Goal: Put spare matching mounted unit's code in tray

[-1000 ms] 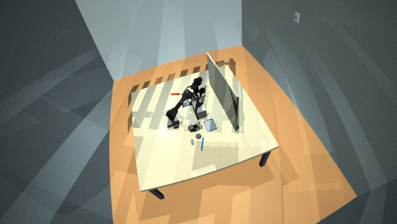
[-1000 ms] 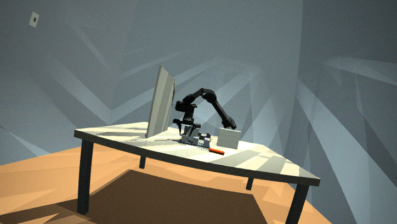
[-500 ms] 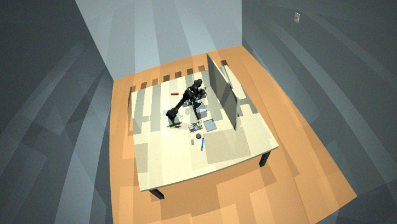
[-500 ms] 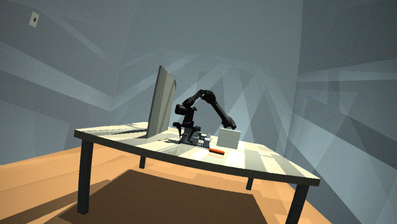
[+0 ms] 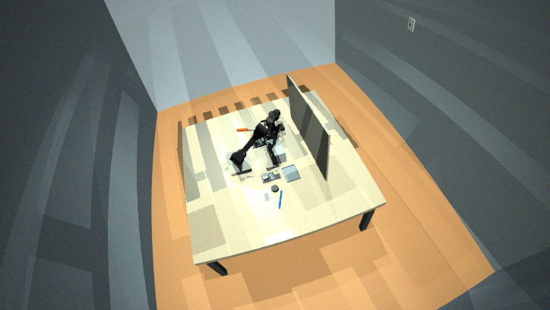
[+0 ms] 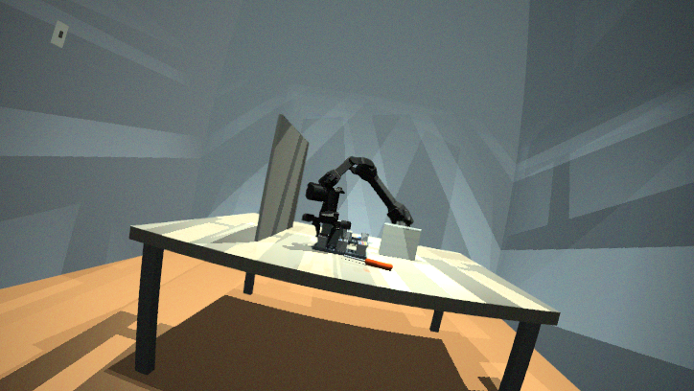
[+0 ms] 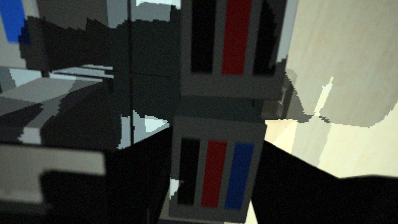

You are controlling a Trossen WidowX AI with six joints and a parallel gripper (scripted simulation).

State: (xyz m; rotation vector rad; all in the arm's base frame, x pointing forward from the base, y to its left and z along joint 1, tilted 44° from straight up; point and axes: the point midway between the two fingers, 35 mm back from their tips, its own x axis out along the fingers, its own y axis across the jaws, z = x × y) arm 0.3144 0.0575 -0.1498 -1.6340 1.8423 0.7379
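Now: gripper tip 10 mm past the grey tray, 360 mm to the left of it and 10 mm above it. The rest, counted from my gripper tip: spare block: 20 mm above; then panel: 210 mm ahead, 180 mm to the right, 210 mm above; then mounted unit: 40 mm behind, 160 mm to the right, 30 mm above.
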